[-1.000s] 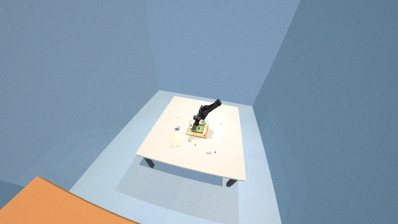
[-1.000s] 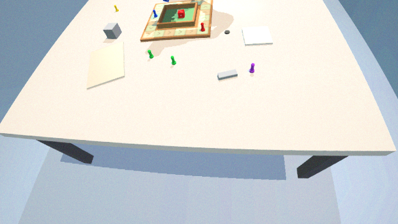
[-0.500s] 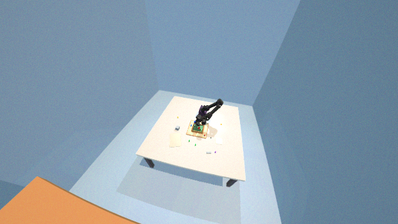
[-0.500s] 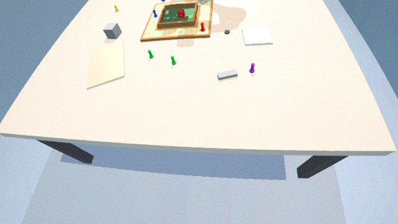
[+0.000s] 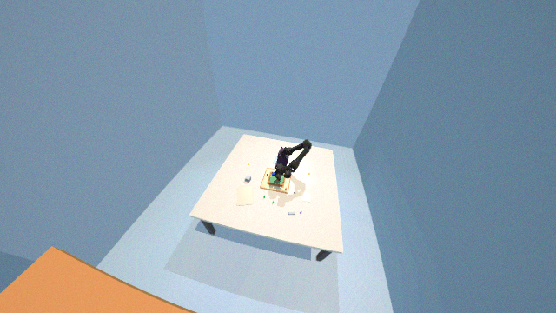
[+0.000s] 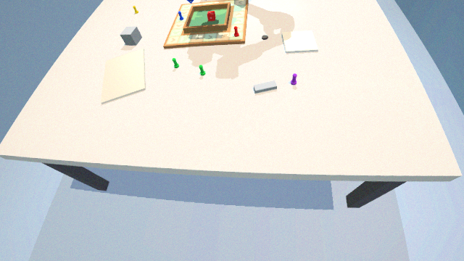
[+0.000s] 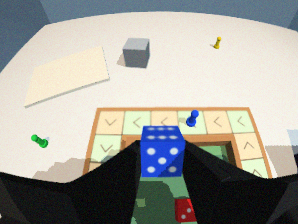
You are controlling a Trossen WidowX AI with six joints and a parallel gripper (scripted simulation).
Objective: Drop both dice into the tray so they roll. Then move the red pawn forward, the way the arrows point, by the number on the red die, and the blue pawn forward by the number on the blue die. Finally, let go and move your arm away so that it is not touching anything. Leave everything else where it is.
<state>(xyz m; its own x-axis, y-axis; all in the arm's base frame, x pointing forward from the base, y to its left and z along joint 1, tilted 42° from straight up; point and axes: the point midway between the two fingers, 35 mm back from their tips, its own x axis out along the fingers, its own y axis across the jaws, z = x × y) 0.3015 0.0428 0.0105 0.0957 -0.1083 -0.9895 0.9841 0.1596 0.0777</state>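
The red pawn is 50 mm ahead of my gripper tip, 160 mm to the left of it and 90 mm below it. The rest, counted from my gripper tip: blue pawn: 40 mm behind, 80 mm to the right, 90 mm below; then green-floored tray: 40 mm behind, 30 mm to the left, 110 mm below; then grey cube: 80 mm ahead, 240 mm to the right, 100 mm below.
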